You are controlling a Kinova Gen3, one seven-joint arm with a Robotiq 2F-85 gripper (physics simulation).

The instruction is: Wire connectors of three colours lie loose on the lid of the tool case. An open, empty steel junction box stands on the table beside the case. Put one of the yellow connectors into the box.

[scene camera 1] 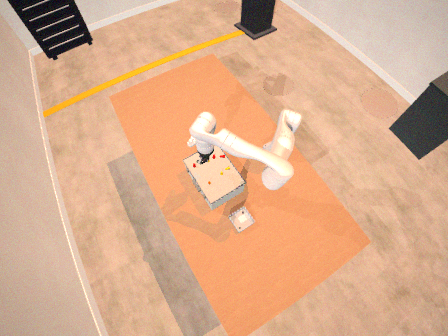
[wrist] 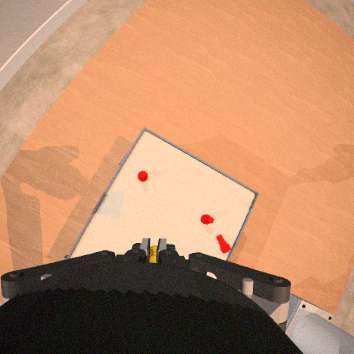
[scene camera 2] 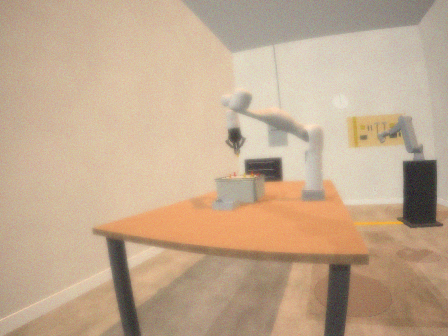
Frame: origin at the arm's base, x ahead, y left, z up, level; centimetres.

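Where they show: gripper, fingertip midpoint: (scene camera 1: 206, 159) (wrist: 153, 248) (scene camera 2: 237, 154); arm's base, origin of the base link: (wrist: 307, 331) (scene camera 2: 313, 187).
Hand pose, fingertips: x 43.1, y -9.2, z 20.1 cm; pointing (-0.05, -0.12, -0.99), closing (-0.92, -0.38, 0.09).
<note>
Each offset is from my fingertips to the top centre of the thing. Level surfaces: height alone.
My gripper (scene camera 1: 204, 160) (scene camera 2: 237, 151) (wrist: 153, 248) is shut on a yellow connector @[dy +0.6, dx -0.2, dz +1.2 cm] (wrist: 153, 255), held between its fingertips. In scene camera 2 it hangs well above the lid of the tool case @[dy +1.4, dx -1.8, dz -12.7 cm] (scene camera 1: 220, 191) (scene camera 2: 239, 190) (wrist: 170, 200). Two other yellow connectors @[dy +5.4, dx -4.7, dz -10.7 cm] (scene camera 1: 222, 173) @[dy +4.9, dx -9.0, dz -11.6 cm] (scene camera 1: 228, 168) lie on the lid, with an orange one @[dy +6.0, dx +3.6, dz -10.9 cm] (scene camera 1: 209, 183) nearer the box end. Red connectors @[dy -7.0, dx +4.3, dz -10.4 cm] (wrist: 142, 176) @[dy -5.0, dx -7.2, dz -10.4 cm] (wrist: 206, 219) @[dy -2.6, dx -11.2, dz -11.5 cm] (wrist: 223, 244) are on the lid too. The open steel junction box @[dy +29.3, dx -0.2, dz -22.2 cm] (scene camera 1: 242, 220) (scene camera 2: 225, 205) stands on the table beside the case. The palm hides part of the lid in the wrist view.
The wooden table @[dz -26.0 cm] (scene camera 1: 300, 250) (scene camera 2: 225, 232) bears the case, the box and the arm's base (scene camera 2: 313, 195). The arm (scene camera 1: 245, 150) (scene camera 2: 272, 117) reaches across from the base to above the case. A second robot stands on a dark pedestal (scene camera 2: 420, 192) beyond the table.
</note>
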